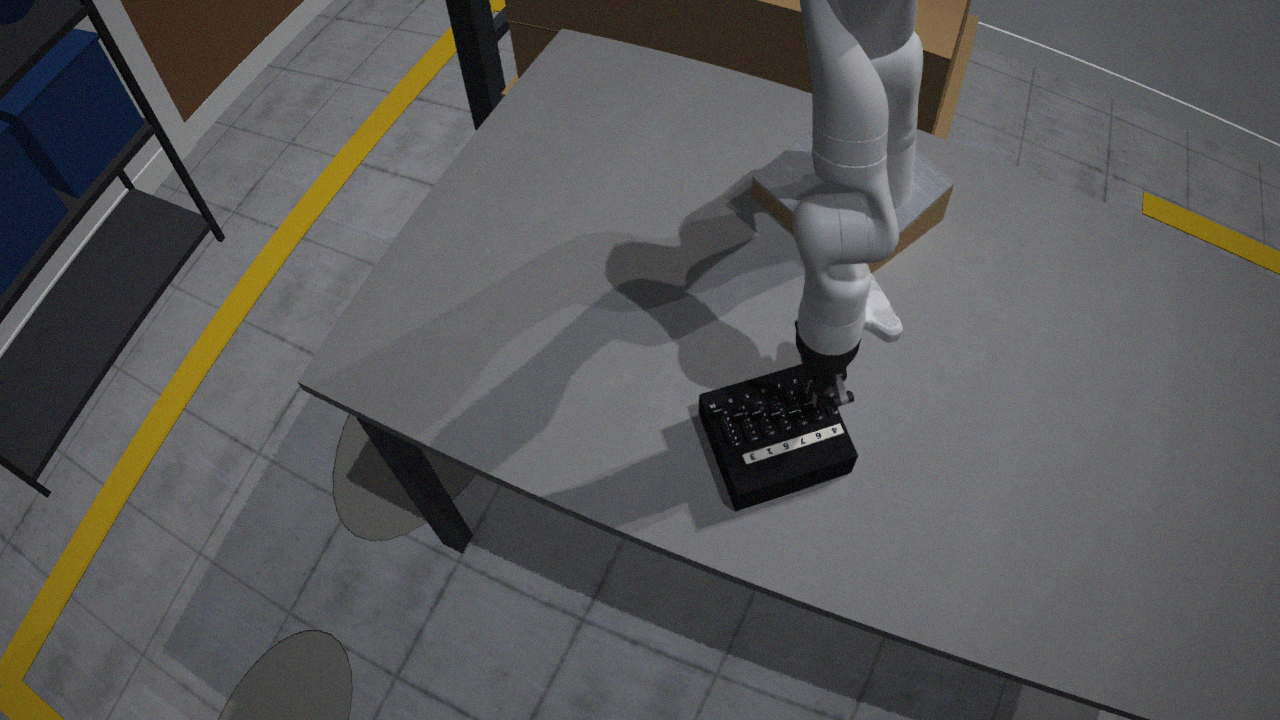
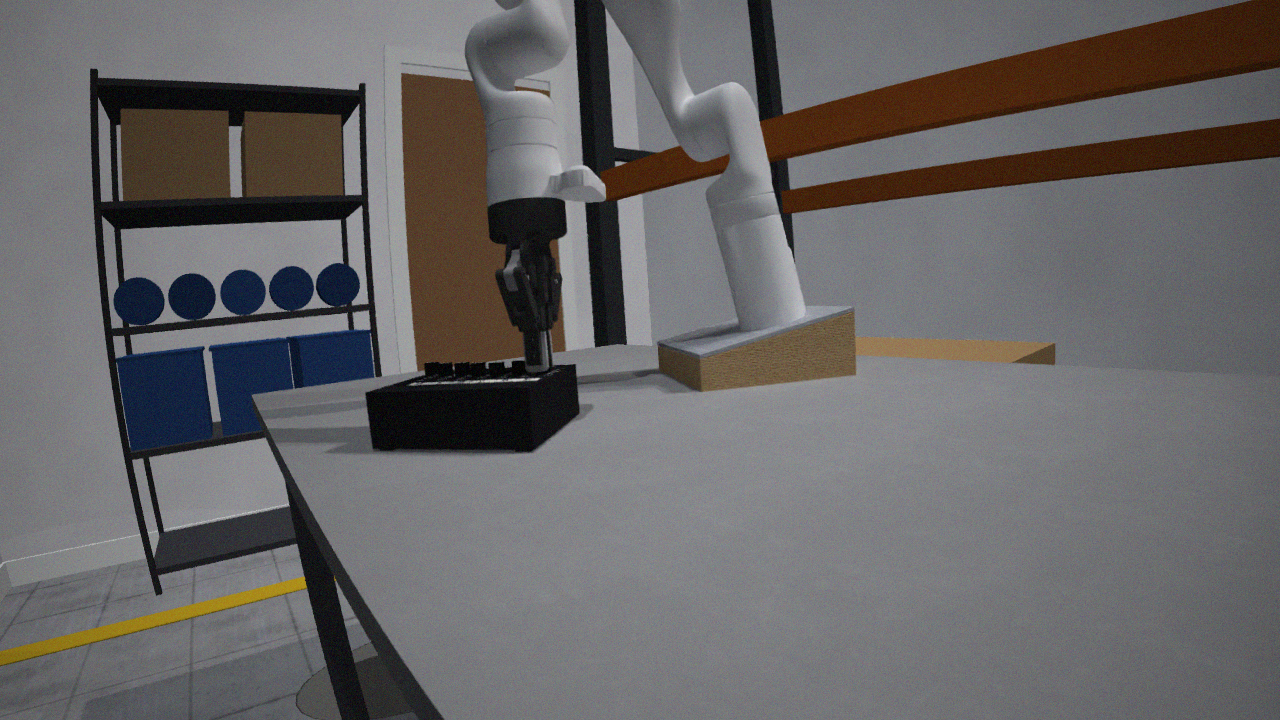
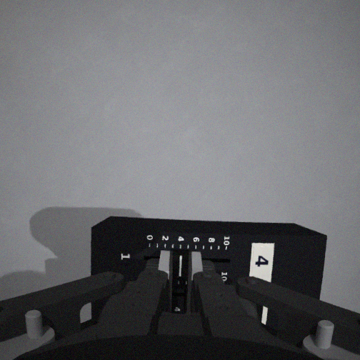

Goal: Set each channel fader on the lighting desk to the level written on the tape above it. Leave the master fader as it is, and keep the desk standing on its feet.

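Where they show: gripper, between the fingertips: (image 1: 817, 398) (image 2: 540, 371); arm's base, origin of its link: (image 2: 772, 322).
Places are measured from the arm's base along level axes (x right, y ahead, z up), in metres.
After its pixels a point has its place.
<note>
The black lighting desk (image 1: 792, 477) @[x 0.037, y 0.487, z -0.019 m] (image 2: 447, 420) @[x 0.027, y 0.481, z -0.045 m] (image 3: 296, 270) stands flat on the table. Its white tape (image 1: 793, 444) @[x 0.046, y 0.444, z -0.018 m] (image 3: 262, 250) shows 4 at the channel 1 end, then 6, 7, 5, 1, 3. My gripper (image 1: 821, 399) @[x 0.031, y 0.373, z -0.017 m] (image 2: 537, 365) @[x 0.031, y 0.373, z -0.017 m] (image 3: 179, 266) points down at the channel 1 end of the desk and is shut on the channel 1 fader cap (image 3: 180, 266). The cap's white line stands level with the 4 mark on its scale. Other fader caps (image 2: 437, 368) @[x 0.143, y 0.427, z -0.012 m] stand along the desk; their levels are too small to read or hidden by the fingers. I cannot tell the master fader's level.
The desk stands near one edge of the grey table (image 1: 1029, 465) @[x -0.290, y 0.364, z -0.073 m] (image 2: 805, 537) @[x -0.299, y 0.467, z -0.073 m]. The arm's wooden base block (image 1: 926, 219) @[x -0.078, y 0.017, z -0.031 m] (image 2: 769, 356) @[x -0.038, y 0.075, z -0.038 m] is behind it. A shelf rack (image 2: 232, 213) with blue bins (image 2: 165, 398) stands beyond the table.
</note>
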